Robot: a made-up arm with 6 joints.
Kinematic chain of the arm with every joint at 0, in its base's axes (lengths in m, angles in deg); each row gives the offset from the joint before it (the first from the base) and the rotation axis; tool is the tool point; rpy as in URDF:
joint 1: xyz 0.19 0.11 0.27 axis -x
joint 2: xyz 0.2 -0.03 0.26 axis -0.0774 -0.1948 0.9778
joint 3: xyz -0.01 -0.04 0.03 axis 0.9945 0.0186 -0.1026
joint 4: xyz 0.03 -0.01 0 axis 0.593 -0.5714 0.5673
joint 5: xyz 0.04 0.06 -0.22 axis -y
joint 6: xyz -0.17 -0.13 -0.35 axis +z
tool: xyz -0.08 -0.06 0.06 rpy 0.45 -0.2 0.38
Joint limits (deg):
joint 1: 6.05..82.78
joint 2: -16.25..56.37
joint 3: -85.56..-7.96
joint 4: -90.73..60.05
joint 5: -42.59..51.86
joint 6: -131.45..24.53
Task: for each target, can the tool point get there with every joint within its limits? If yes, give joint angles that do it. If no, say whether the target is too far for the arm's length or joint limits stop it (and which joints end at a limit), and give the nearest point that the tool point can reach.
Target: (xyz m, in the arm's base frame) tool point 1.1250 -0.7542 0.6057
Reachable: no: too far | nearest point 0.8185 -0.3973 0.5884 | short by 0.471 m
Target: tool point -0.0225 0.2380 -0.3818
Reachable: no: joint limits stop it (at a limit: joint 2, joint 3, joint 4, joint 5) | nearest point 0.3129 0.1881 -0.1278 | short by 0.424 m
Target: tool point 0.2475 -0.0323 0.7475
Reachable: yes | joints 63.55 1.71 -58.16 25.45 -24.87 -39.21
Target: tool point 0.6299 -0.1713 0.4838
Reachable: yes | joints 56.19 49.08 -33.80 21.82 -7.14 -46.06
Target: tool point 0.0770 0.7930 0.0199
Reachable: no: joint limits stop it (at a limit: joint 1, joint 2, joint 3, joint 4, joint 5) | nearest point 0.0696 0.5463 0.1205 | short by 0.267 m
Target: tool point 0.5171 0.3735 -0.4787
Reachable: no: joint limits stop it (at a limit: joint 2, joint 3, joint 4, joint 5) | nearest point 0.4886 0.2563 -0.1458 | short by 0.354 m
